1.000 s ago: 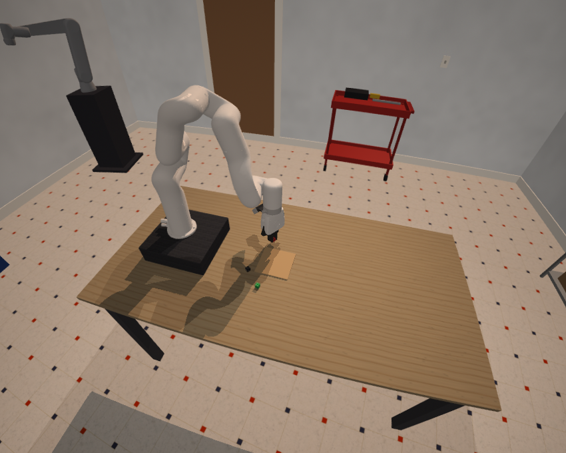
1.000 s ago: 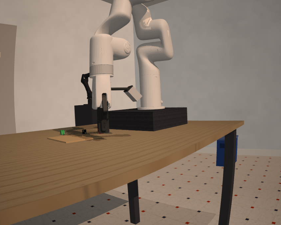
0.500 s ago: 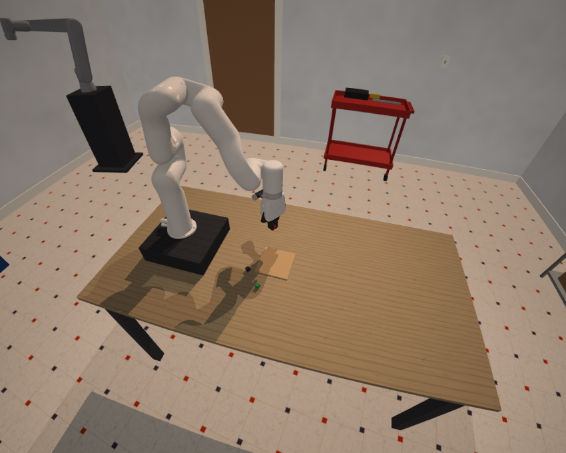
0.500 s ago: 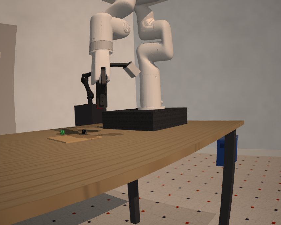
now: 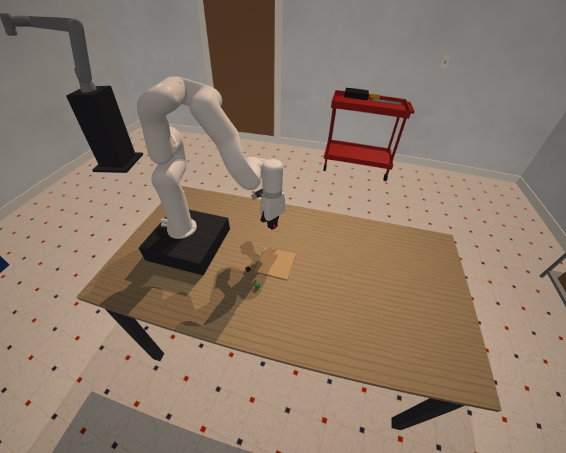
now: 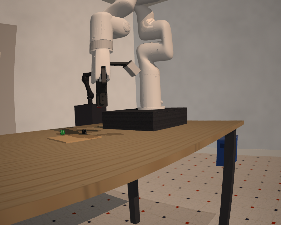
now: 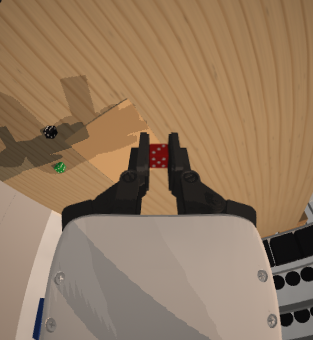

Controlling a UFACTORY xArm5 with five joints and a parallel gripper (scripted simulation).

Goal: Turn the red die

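Right now my hand is 10 mm above the red die. The rest, counted from my hand: black die: 90 mm behind, 160 mm to the right, 110 mm below; then green die: 40 mm behind, 240 mm to the right, 110 mm below; then tan mat: 20 mm ahead, 110 mm to the right, 120 mm below.
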